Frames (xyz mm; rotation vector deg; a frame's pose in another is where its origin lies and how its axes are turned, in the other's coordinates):
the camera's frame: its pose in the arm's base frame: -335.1 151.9 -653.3 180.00 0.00 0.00
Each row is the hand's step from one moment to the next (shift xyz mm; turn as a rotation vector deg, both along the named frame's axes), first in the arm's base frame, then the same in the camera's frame.
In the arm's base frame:
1: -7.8 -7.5 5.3 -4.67 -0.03 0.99
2: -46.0 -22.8 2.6 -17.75 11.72 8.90
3: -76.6 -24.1 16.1 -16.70 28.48 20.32
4: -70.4 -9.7 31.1 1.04 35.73 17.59
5: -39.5 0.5 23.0 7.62 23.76 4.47
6: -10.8 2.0 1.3 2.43 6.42 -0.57
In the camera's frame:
1: -7.8 7.5 -5.3 -4.67 0.03 -0.99
2: -46.0 22.8 -2.6 -17.75 -11.72 -8.90
3: -76.6 24.1 -16.1 -16.70 -28.48 -20.32
4: -70.4 9.7 -31.1 1.04 -35.73 -17.59
5: -39.5 -0.5 -23.0 7.62 -23.76 -4.47
6: -10.8 -2.0 -1.3 2.43 -6.42 0.57

